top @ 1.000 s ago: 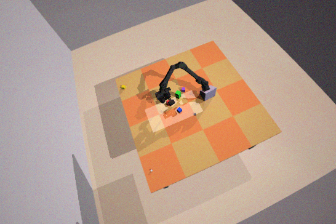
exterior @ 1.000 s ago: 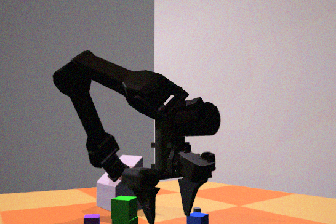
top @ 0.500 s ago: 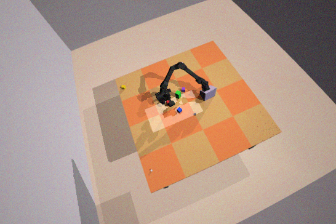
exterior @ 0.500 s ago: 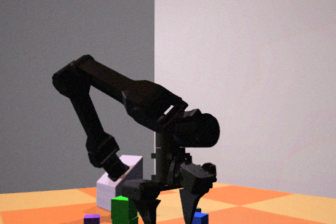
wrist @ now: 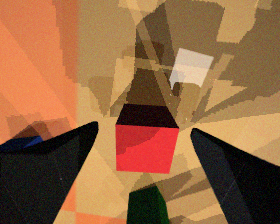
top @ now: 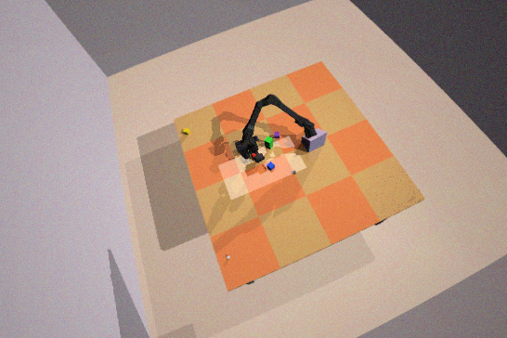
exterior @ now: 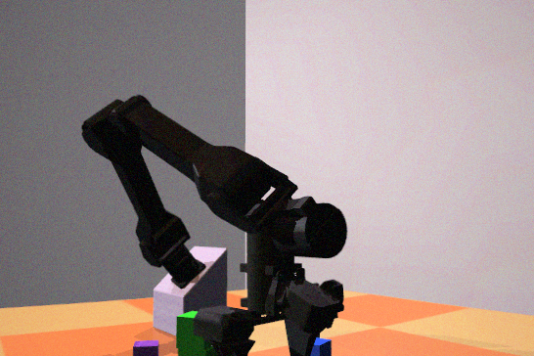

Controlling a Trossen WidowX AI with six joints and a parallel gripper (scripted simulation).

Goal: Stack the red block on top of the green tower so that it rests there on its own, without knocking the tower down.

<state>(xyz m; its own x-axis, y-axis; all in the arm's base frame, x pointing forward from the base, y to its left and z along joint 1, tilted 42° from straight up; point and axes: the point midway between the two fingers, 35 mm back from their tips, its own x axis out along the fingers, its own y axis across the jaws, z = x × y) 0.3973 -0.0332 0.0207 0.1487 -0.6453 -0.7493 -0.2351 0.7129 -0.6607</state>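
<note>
The red block is 1 cm above my gripper tip. Round my gripper tip: green block: 12 cm behind, 5 cm to the right, 5 cm above; blue block: 12 cm to the left, 8 cm behind, 1 cm above; purple block: 20 cm behind, 10 cm to the right.
</note>
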